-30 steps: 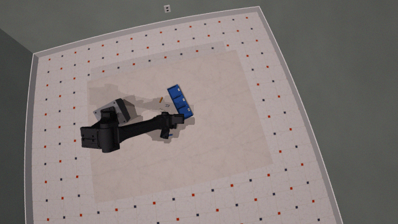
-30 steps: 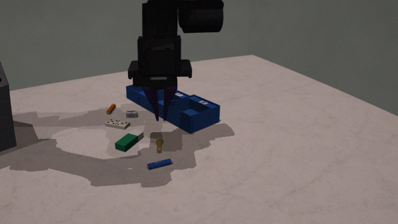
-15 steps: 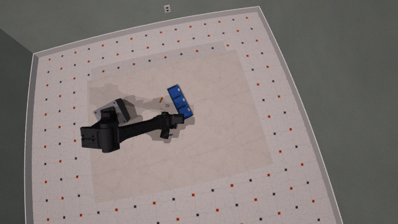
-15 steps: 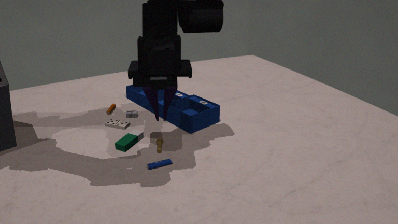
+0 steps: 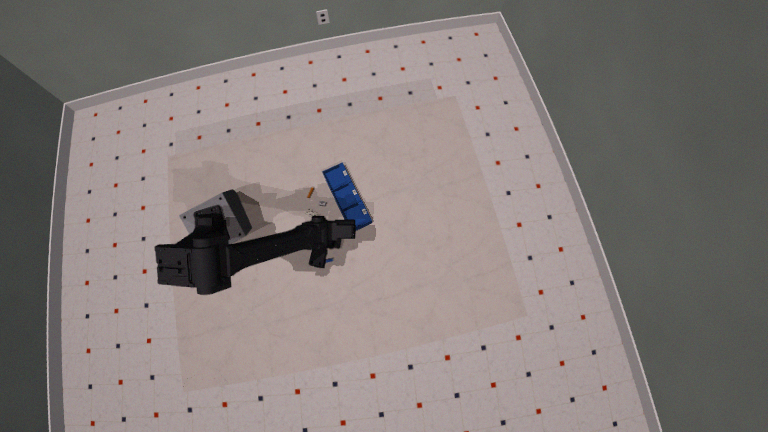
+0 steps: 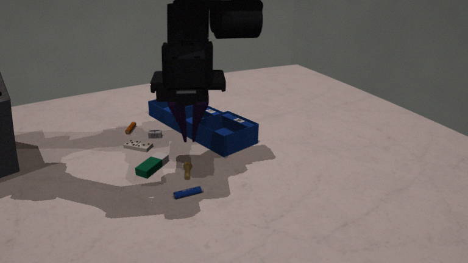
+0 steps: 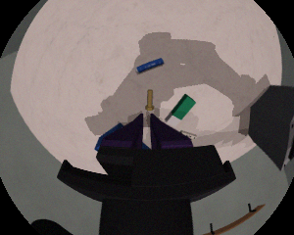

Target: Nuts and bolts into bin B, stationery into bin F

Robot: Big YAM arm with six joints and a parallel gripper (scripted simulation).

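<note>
The brass bolt lies 6 cm below my hand and 1 cm to the left of it. From my hand the other things lie so: white domino: 14 cm to the left, 6 cm below, 3 cm behind; green block: 6 cm to the left, 6 cm below, 4 cm behind; blue cylinder: 6 cm below, 5 cm to the right, 3 cm behind.
</note>
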